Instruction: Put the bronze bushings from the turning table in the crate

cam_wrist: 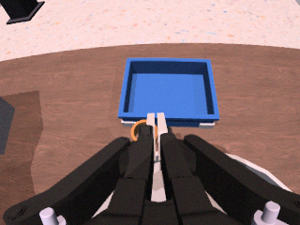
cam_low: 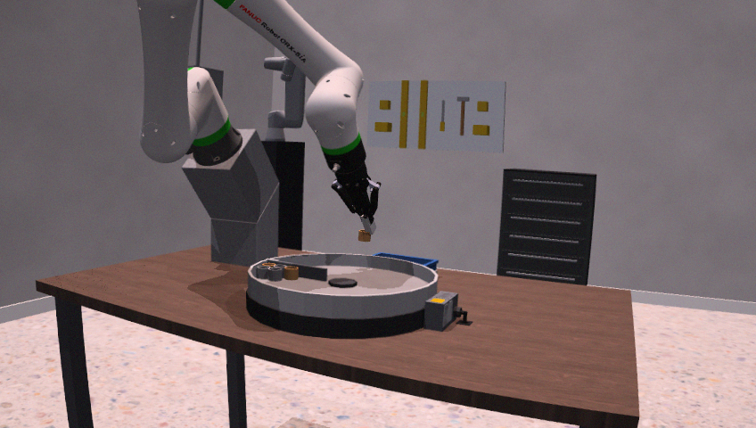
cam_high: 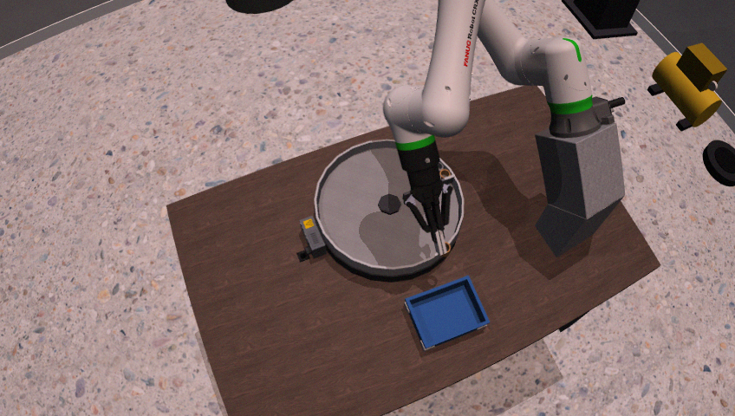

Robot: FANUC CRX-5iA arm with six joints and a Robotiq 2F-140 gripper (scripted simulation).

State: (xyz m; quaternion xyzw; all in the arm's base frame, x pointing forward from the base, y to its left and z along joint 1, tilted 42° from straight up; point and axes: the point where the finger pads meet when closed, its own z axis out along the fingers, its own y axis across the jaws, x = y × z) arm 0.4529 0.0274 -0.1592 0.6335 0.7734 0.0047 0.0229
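The crate is 1 cm ahead of my hand, 15 cm to the left of it and 15 cm below it. From my hand the other things lie so: turning table 8 cm ahead, 20 cm to the right, 12 cm below.
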